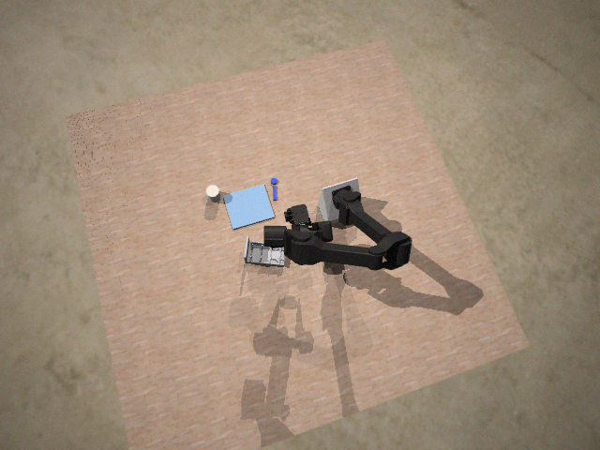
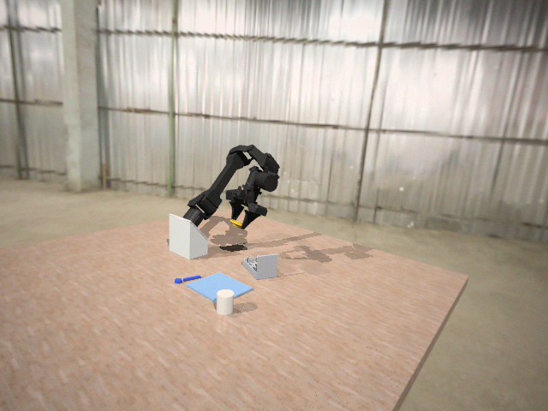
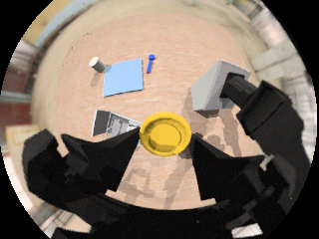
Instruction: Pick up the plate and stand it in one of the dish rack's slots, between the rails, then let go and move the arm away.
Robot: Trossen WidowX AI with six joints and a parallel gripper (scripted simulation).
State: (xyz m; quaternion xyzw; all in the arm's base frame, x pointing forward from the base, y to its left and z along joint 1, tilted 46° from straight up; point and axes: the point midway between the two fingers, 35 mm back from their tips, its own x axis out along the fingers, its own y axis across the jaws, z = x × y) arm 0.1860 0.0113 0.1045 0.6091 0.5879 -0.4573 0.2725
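The grey dish rack is 110 mm ahead of my gripper tip, 10 mm to the right of it and 110 mm below it. Round my gripper tip: yellow plate: 10 mm above; blue spoon: 230 mm to the right, 130 mm below; light blue mat: 110 mm ahead, 190 mm to the right, 130 mm below.
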